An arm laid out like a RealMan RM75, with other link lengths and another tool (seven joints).
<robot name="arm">
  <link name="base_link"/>
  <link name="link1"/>
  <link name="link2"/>
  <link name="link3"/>
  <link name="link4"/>
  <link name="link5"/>
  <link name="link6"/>
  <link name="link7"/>
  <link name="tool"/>
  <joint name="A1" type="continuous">
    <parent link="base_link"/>
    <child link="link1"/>
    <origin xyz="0 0 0.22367" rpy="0 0 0"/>
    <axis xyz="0 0 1"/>
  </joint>
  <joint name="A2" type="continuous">
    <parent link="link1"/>
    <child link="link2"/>
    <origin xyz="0 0 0" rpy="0 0 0"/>
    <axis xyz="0 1 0"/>
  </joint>
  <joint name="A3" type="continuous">
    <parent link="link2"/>
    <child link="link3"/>
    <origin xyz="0 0 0.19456" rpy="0 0 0"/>
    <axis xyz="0 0 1"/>
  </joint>
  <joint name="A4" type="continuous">
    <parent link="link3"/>
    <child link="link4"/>
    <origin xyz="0 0 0" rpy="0 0 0"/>
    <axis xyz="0 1 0"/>
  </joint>
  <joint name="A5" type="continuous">
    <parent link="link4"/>
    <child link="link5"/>
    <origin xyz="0 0 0.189" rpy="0 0 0"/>
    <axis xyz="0 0 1"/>
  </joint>
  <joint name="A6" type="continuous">
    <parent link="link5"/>
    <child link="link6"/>
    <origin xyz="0 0 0" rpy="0 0 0"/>
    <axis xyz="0 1 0"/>
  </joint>
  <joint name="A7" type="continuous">
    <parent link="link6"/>
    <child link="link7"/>
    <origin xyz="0 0 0.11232" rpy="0 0 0"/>
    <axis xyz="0 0 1"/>
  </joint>
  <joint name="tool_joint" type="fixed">
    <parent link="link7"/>
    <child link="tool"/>
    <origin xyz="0.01 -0.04 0.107" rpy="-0.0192 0 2.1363"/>
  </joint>
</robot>
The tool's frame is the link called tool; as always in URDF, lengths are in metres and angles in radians. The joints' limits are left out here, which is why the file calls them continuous.
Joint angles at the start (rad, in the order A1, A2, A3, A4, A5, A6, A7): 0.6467, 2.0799, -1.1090, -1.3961, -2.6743, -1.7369, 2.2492
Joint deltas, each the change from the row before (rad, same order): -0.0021, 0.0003, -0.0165, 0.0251, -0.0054, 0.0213, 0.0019; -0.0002, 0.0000, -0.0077, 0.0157, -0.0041, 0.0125, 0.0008; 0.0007, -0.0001, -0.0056, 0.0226, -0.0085, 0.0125, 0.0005; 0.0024, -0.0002, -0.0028, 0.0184, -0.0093, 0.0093, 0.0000; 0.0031, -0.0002, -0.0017, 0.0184, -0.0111, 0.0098, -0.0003; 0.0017, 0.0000, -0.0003, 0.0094, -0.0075, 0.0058, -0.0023; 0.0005, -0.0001, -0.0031, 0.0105, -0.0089, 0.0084, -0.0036; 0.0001, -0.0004, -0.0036, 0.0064, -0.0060, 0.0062, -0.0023; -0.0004, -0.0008, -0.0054, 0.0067, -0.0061, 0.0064, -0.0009; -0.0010, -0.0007, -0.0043, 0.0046, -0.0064, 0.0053, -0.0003; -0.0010, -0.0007, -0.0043, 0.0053, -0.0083, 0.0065, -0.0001; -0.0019, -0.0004, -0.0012, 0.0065, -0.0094, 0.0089, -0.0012
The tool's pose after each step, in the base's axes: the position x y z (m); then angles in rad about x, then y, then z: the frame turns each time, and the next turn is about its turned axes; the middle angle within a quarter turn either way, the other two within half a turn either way. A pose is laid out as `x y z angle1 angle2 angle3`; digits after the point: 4 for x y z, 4 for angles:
0.2131 0.3510 0.0068 -2.8914 0.4410 2.6216
0.2158 0.3511 0.0045 -2.8956 0.4475 2.6253
0.2205 0.3504 0.0020 -2.9044 0.4584 2.6352
0.2243 0.3502 0.0006 -2.9105 0.4687 2.6423
0.2281 0.3502 -0.0004 -2.9150 0.4803 2.6487
0.2303 0.3504 -0.0006 -2.9160 0.4875 2.6496
0.2331 0.3507 -0.0010 -2.9166 0.4973 2.6481
0.2349 0.3510 -0.0011 -2.9161 0.5047 2.6454
0.2370 0.3512 -0.0013 -2.9163 0.5134 2.6435
0.2390 0.3513 -0.0011 -2.9155 0.5220 2.6421
0.2414 0.3515 -0.0006 -2.9137 0.5323 2.6407
0.2445 0.3519 0.0002 -2.9098 0.5422 2.6409

